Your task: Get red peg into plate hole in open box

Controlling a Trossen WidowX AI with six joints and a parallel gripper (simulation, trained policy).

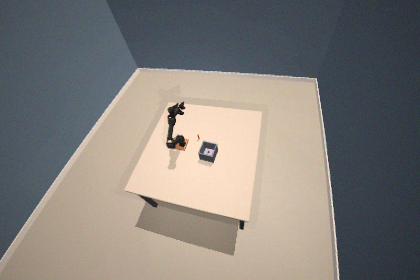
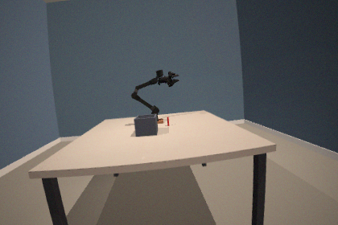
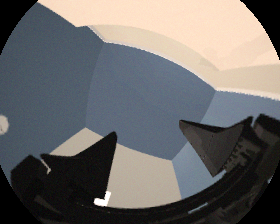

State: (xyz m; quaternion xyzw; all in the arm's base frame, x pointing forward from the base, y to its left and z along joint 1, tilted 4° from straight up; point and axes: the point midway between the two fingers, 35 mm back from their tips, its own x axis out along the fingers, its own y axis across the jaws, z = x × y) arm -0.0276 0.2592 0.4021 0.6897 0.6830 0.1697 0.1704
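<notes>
The red peg is 19 cm ahead of my gripper tip, 14 cm to the right of it and 40 cm below it.
</notes>
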